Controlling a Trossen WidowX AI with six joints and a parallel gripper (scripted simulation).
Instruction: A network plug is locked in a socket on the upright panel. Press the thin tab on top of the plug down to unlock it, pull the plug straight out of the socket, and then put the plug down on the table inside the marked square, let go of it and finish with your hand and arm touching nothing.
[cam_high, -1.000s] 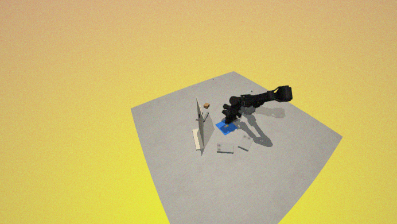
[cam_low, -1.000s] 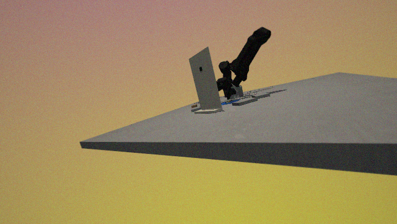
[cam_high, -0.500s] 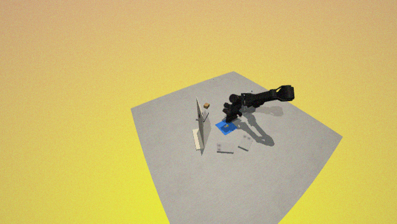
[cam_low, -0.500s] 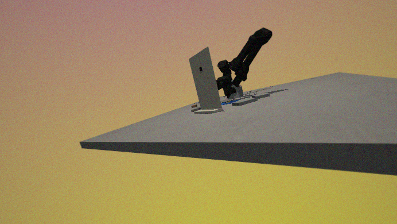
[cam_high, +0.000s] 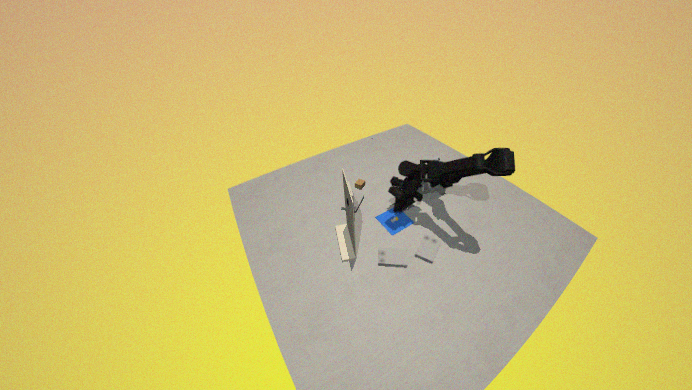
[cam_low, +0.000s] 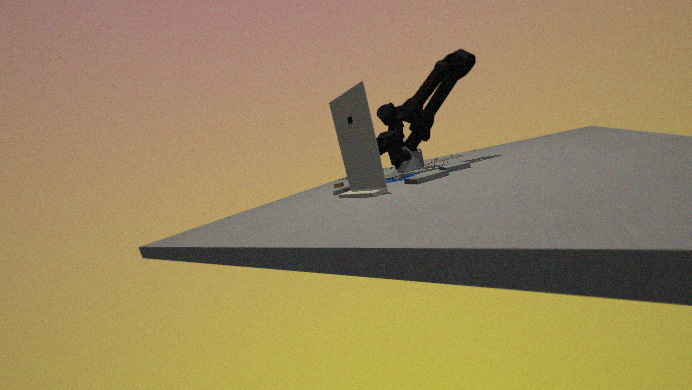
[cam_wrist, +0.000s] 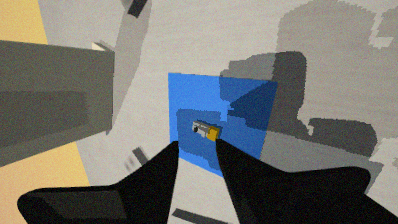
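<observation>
Now: gripper tip 4 cm above the grey plug, 1 cm to the right of it and 1 cm short of it. Also, from my gripper tip: grey panel 23 cm ahead, 9 cm above.
</observation>
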